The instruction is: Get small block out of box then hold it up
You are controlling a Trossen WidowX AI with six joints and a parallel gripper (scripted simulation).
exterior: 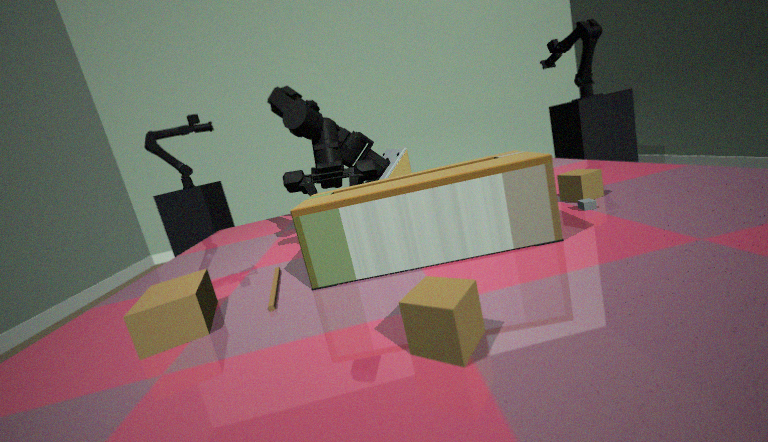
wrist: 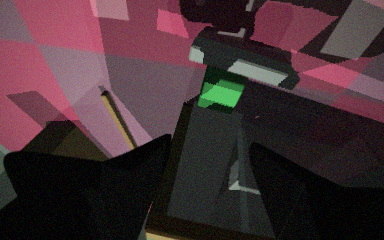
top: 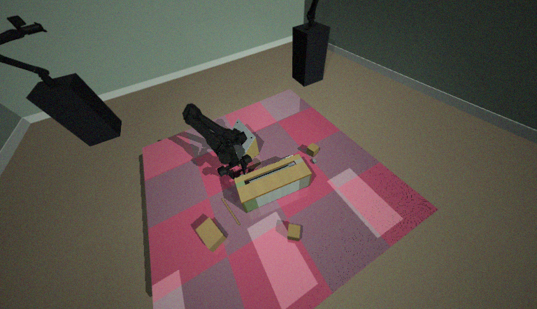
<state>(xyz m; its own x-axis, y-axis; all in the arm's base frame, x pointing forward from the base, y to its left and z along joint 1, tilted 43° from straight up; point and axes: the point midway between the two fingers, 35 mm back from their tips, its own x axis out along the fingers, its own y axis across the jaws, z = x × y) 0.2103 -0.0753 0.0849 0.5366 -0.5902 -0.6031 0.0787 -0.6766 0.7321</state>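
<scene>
Now: the green block 1 cm behind my gripper tip and 6 cm below it. The rest, counted from my gripper tip: box: 8 cm ahead, 16 cm to the left, 1 cm below; then grey piece: 8 cm ahead, 45 cm to the left, 7 cm below; then thin stick: 13 cm ahead, 11 cm to the right, 7 cm below.
</scene>
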